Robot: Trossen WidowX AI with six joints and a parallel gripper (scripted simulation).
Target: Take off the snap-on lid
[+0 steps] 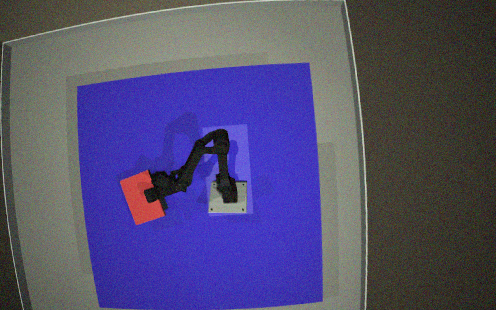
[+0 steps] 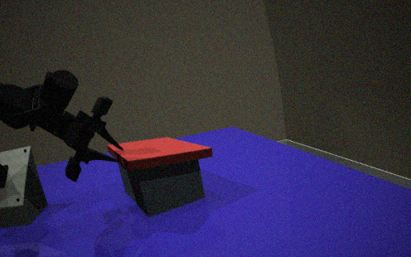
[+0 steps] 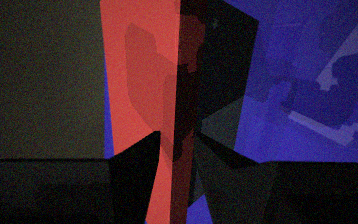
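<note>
Now: gripper tip 7 cm short of the lid and 2 cm to the right of it. Also, from my gripper tip: storage box (7 cm ahead, 2 cm to the left, 6 cm below).
</note>
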